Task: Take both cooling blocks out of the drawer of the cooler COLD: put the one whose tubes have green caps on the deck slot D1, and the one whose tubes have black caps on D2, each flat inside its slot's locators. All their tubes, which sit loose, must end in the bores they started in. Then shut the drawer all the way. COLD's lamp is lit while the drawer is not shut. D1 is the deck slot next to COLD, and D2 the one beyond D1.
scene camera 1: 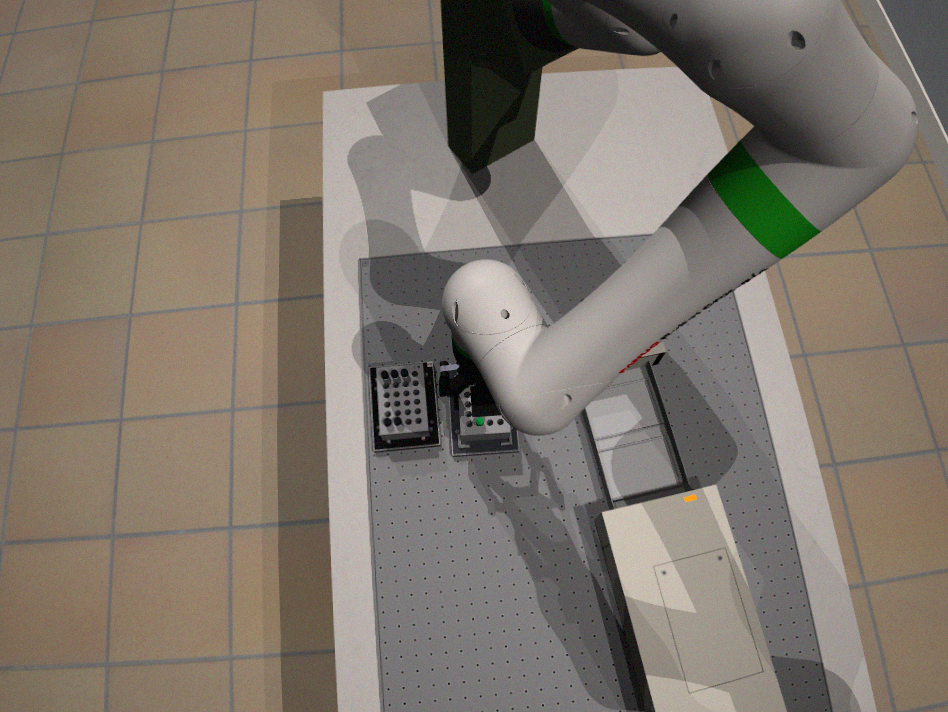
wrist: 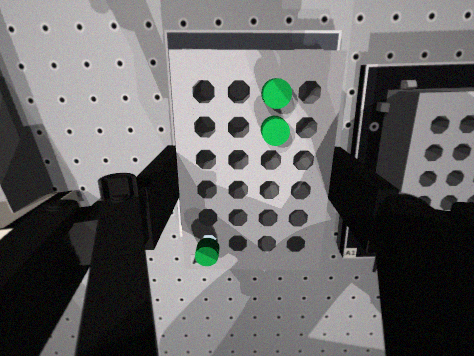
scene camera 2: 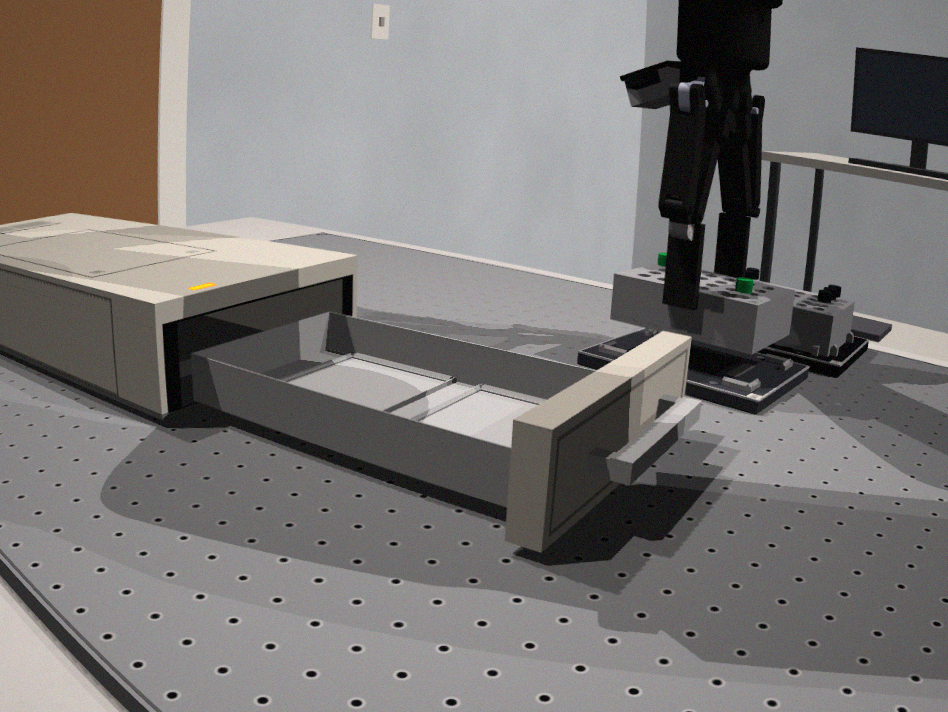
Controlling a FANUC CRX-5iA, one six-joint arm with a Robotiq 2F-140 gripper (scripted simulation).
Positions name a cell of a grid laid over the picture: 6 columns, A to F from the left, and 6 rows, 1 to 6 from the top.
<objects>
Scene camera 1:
gripper: D4
cooler body: E6
slot D1: D4
slot D2: C4
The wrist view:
gripper: D3
slot D1: C1
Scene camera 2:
gripper: E3
cooler body: A3
slot D2: F4
</objects>
